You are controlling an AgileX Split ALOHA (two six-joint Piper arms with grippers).
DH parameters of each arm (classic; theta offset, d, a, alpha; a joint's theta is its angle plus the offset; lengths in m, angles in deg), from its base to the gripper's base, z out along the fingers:
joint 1: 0 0.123 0 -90
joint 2: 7.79 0 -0.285 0
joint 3: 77.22 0 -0.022 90
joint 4: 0 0.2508 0 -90
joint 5: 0 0 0.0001 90
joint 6: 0 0.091 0 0
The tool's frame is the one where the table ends.
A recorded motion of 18 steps. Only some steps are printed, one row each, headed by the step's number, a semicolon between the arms.
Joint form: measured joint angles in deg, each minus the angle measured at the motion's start. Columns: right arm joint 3, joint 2, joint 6, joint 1, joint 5, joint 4; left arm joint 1, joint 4, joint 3, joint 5, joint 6, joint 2.
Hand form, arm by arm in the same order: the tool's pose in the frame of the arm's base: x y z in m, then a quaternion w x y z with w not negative. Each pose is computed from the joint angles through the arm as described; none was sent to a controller.
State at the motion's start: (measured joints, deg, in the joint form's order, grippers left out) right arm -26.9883 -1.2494 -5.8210 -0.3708 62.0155 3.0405; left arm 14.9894 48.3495 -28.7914 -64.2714 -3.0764 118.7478
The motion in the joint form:
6: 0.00 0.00 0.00 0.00 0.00 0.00; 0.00 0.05 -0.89 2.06 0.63 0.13
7: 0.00 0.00 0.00 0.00 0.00 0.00; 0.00 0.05 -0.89 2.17 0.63 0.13
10: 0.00 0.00 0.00 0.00 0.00 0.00; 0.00 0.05 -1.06 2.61 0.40 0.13
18: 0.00 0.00 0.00 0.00 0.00 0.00; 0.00 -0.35 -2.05 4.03 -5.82 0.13
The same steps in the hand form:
6: -0.0057 0.0043 0.2675 0.50964 -0.04212 0.85935 -0.00102; 0.2810 0.0130 0.0674 0.52820 0.24245 0.80218 -0.13688
7: -0.0057 0.0043 0.2675 0.50964 -0.04212 0.85935 -0.00102; 0.2810 0.0130 0.0672 0.52744 0.24256 0.80269 -0.13662
10: -0.0057 0.0043 0.2675 0.50964 -0.04212 0.85935 -0.00102; 0.2816 0.0134 0.0669 0.52518 0.24177 0.80451 -0.13595
18: -0.0057 0.0043 0.2675 0.50964 -0.04212 0.85935 -0.00102; 0.2860 0.0158 0.0668 0.51450 0.19821 0.81969 -0.15527

